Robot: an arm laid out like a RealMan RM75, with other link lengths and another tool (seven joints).
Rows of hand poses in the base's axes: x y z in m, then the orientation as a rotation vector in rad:
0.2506, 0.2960, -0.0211, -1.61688, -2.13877, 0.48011
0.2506, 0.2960, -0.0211, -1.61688, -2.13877, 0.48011
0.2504, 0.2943, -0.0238, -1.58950, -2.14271, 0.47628
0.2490, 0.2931, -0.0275, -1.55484, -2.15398, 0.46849
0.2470, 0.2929, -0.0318, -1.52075, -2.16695, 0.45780
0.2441, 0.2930, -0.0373, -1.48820, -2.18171, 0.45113
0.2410, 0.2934, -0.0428, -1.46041, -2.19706, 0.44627
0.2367, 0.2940, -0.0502, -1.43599, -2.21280, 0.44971
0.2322, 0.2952, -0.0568, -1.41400, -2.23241, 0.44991
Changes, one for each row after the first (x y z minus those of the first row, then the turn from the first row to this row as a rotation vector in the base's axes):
0.0000, 0.0000, 0.0000, 0.00000, 0.00000, 0.00000
-0.0002, -0.0017, -0.0027, 0.01363, 0.01038, 0.01418
-0.0016, -0.0029, -0.0064, 0.03092, 0.01812, 0.03518
-0.0036, -0.0031, -0.0107, 0.04918, 0.02320, 0.05651
-0.0065, -0.0030, -0.0162, 0.06346, 0.02718, 0.07893
-0.0096, -0.0026, -0.0217, 0.07415, 0.02868, 0.09979
-0.0139, -0.0020, -0.0291, 0.07773, 0.03061, 0.12067
-0.0184, -0.0008, -0.0357, 0.08103, 0.02743, 0.14184

